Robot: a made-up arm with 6 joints.
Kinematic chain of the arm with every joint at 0, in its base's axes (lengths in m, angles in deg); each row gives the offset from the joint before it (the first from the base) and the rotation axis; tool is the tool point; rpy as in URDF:
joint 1: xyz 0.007 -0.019 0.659 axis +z
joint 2: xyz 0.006 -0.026 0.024 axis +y
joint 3: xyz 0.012 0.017 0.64 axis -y
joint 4: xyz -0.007 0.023 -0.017 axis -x
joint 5: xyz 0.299 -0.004 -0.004 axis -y
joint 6: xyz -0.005 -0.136 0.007 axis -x
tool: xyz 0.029 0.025 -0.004 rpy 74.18 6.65 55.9
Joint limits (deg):
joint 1: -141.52..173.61
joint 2: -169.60..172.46
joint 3: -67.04..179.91
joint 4: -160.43..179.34
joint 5: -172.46..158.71
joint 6: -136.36..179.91
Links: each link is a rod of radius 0.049 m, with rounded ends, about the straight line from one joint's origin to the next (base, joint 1, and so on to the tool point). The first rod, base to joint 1, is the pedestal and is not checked.
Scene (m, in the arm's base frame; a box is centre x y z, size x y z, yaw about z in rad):
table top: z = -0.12
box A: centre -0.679 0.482 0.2 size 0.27 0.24 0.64 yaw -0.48
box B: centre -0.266 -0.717 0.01 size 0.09 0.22 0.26 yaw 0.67
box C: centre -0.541 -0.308 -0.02 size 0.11 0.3 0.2 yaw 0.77
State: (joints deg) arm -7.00 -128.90 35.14 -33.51 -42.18 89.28
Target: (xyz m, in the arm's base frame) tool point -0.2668 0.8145 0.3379
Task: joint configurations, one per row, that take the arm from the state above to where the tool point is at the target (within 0.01 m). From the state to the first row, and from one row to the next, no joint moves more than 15 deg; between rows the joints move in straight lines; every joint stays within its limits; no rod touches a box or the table.
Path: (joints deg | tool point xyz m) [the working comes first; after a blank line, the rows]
Joints at the target: -76.36 -122.36 84.31 -43.08 -30.14 90.02
Straight joint move there: touches box A.

1: -12.38 -118.93 48.21 -38.50 -39.72 90.28 | -0.8125 0.0809 0.5798
2: -17.76 -108.95 61.27 -43.48 -37.27 91.28 | -0.8474 0.1829 0.6757
3: -23.14 -98.98 74.34 -48.47 -34.81 92.28 | -0.8529 0.2855 0.7760
4: -28.52 -89.01 87.40 -53.46 -32.35 93.28 | -0.8294 0.3820 0.8775
5: -33.90 -79.04 100.47 -58.44 -29.89 94.28 | -0.7788 0.4660 0.9767
6: -48.06 -93.48 95.08 -53.32 -29.98 92.86 | -0.6678 0.6609 0.7614
7: -62.21 -107.92 89.70 -48.20 -30.06 91.44 | -0.4835 0.7854 0.5445
8: -76.36 -122.36 84.31 -43.08 -30.14 90.02 | -0.2669 0.8145 0.3380

